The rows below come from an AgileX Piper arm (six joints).
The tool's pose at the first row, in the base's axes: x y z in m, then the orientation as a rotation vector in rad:
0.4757, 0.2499, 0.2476, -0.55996, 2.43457, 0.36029
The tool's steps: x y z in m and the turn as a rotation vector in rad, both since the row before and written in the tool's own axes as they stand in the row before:
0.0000, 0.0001, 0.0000, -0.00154, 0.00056, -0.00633
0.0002, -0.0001, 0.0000, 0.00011, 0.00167, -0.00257
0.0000, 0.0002, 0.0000, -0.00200, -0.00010, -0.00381
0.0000, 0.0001, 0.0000, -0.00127, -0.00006, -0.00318
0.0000, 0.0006, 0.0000, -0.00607, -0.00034, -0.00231
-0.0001, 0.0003, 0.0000, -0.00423, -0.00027, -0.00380
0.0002, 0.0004, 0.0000, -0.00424, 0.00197, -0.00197
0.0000, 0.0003, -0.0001, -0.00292, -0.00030, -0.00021
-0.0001, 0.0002, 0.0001, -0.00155, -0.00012, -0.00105
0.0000, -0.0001, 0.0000, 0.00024, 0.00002, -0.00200
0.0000, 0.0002, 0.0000, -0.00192, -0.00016, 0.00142
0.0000, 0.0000, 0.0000, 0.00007, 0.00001, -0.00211
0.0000, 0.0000, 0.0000, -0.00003, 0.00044, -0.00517
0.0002, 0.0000, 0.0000, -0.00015, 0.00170, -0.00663
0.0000, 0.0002, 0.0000, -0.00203, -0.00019, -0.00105
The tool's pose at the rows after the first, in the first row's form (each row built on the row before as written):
0.4757, 0.2500, 0.2476, -0.56838, 2.43272, 0.35946
0.4756, 0.2499, 0.2475, -0.57193, 2.43338, 0.35792
0.4755, 0.2501, 0.2475, -0.57733, 2.43178, 0.35883
0.4755, 0.2502, 0.2475, -0.58167, 2.43048, 0.35909
0.4752, 0.2507, 0.2476, -0.58696, 2.42900, 0.36570
0.4751, 0.2510, 0.2477, -0.59325, 2.42709, 0.36940
0.4748, 0.2513, 0.2476, -0.59807, 2.42800, 0.37340
0.4746, 0.2515, 0.2477, -0.59949, 2.42748, 0.37698
0.4746, 0.2517, 0.2477, -0.60138, 2.42688, 0.37849
0.4747, 0.2516, 0.2477, -0.60367, 2.42614, 0.37736
0.4746, 0.2518, 0.2477, -0.60276, 2.42644, 0.38035
0.4746, 0.2518, 0.2477, -0.60525, 2.42563, 0.37939
0.4746, 0.2518, 0.2477, -0.61156, 2.42403, 0.37719
0.4745, 0.2517, 0.2476, -0.62007, 2.42303, 0.37426
0.4744, 0.2519, 0.2476, -0.62214, 2.42234, 0.37637

